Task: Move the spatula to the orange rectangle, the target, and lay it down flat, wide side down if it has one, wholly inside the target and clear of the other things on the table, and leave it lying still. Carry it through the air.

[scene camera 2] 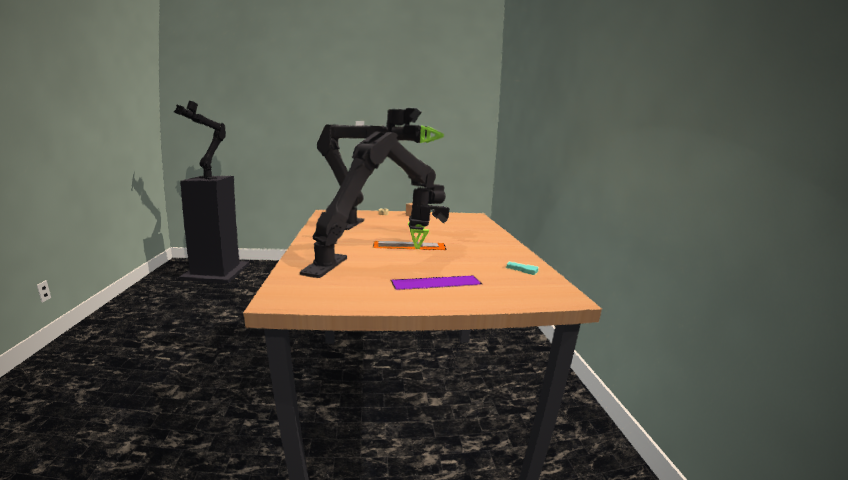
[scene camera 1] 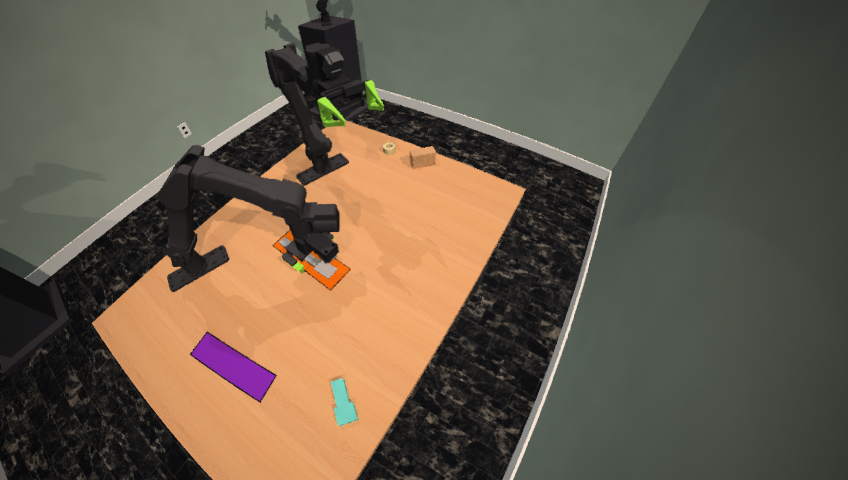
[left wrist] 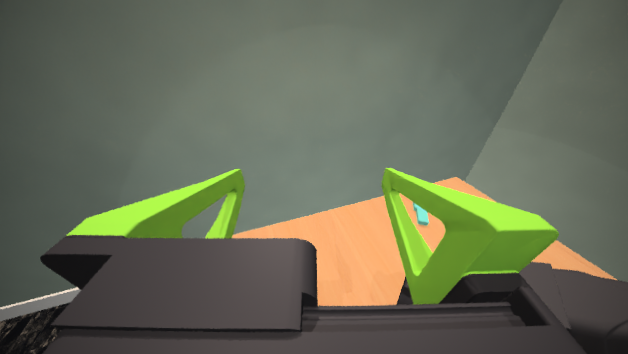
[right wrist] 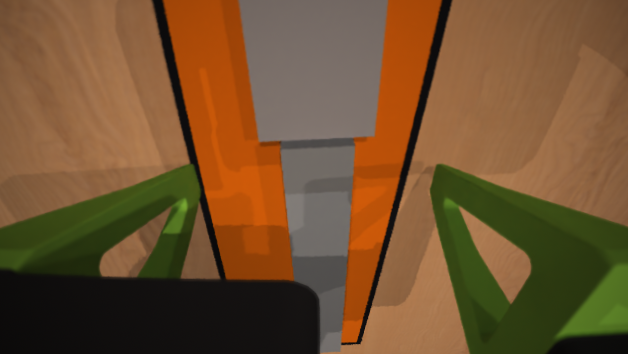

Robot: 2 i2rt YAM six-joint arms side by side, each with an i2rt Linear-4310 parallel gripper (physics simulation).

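Places are measured from the left arm's base along level axes (x right, y ahead, z up), in metres.
Pixels of known places: left gripper, between the fingertips: (scene camera 2: 441, 135) (scene camera 1: 364, 115) (left wrist: 313, 176); right gripper, between the fingertips: (scene camera 2: 416, 245) (scene camera 1: 313, 261) (right wrist: 315, 177); left arm's base, origin of its link: (scene camera 2: 349, 224) (scene camera 1: 323, 169); right arm's base, origin of its link: (scene camera 2: 325, 266) (scene camera 1: 199, 268).
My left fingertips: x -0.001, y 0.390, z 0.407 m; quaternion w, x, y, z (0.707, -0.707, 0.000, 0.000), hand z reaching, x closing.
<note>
Ahead of a thing's pixels: the offset from my left fingertips to its top centre. "spot": to the spot under its first point.
The grey spatula @(dx +0.234, dy -0.063, dz -0.393 m) (scene camera 1: 325, 270) (scene camera 2: 392, 243) (right wrist: 317, 70) lies flat on the orange rectangle (scene camera 1: 330, 284) (scene camera 2: 442, 246) (right wrist: 250, 210), along its length. Orange shows on both sides of the blade. In the right wrist view the handle's end reaches the rectangle's bottom short edge; whether it crosses that edge I cannot tell. My right gripper (scene camera 2: 418, 246) (right wrist: 315, 177) is open and low, its fingers apart on either side of the handle, not touching it. In scene camera 1 the arm hides part of the handle. My left gripper (scene camera 1: 363, 116) (scene camera 2: 442, 135) (left wrist: 313, 176) is open and empty, high above the table.
A purple rectangle @(spot: dx +0.549, dy +0.108, dz -0.406 m) (scene camera 1: 233, 366) (scene camera 2: 436, 282) and a teal paddle-shaped thing @(dx +0.362, dy +0.347, dz -0.392 m) (scene camera 1: 343, 402) (scene camera 2: 522, 268) (left wrist: 422, 215) lie apart from the orange rectangle. A pale ring @(dx -0.262, dy -0.316, dz -0.382 m) (scene camera 1: 389, 152) (scene camera 2: 383, 211) and a brown block @(dx -0.313, dy -0.170, dz -0.347 m) (scene camera 1: 422, 158) (scene camera 2: 408, 209) are near the far table edge.
</note>
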